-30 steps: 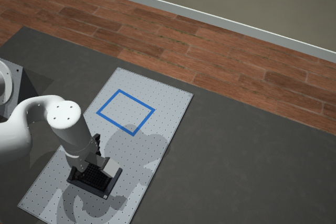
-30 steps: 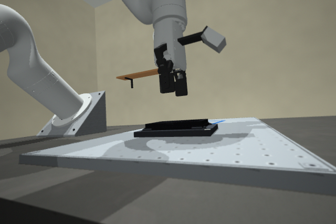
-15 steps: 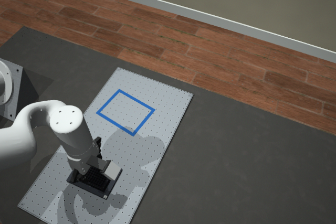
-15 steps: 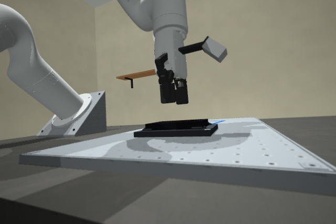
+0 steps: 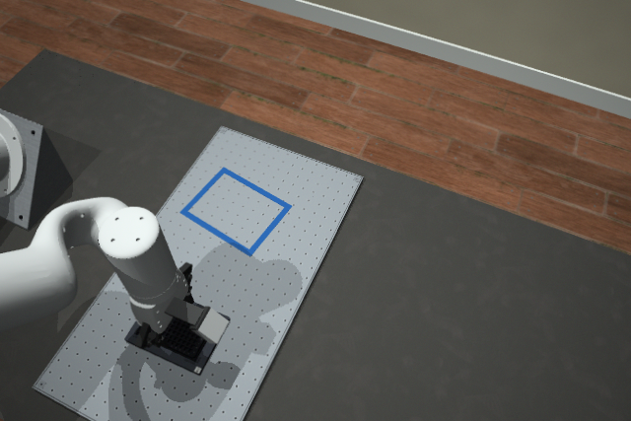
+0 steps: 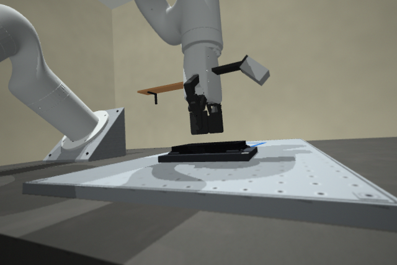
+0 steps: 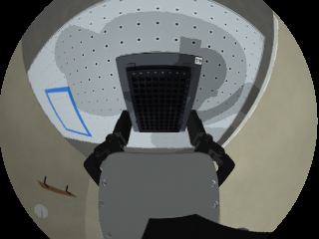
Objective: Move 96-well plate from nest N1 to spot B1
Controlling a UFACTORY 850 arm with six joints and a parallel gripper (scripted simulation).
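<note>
Right now my hand is 40 mm above the black 96-well plate. From my hand the other things lie so: dark plate nest N1 (50 mm below).
</note>
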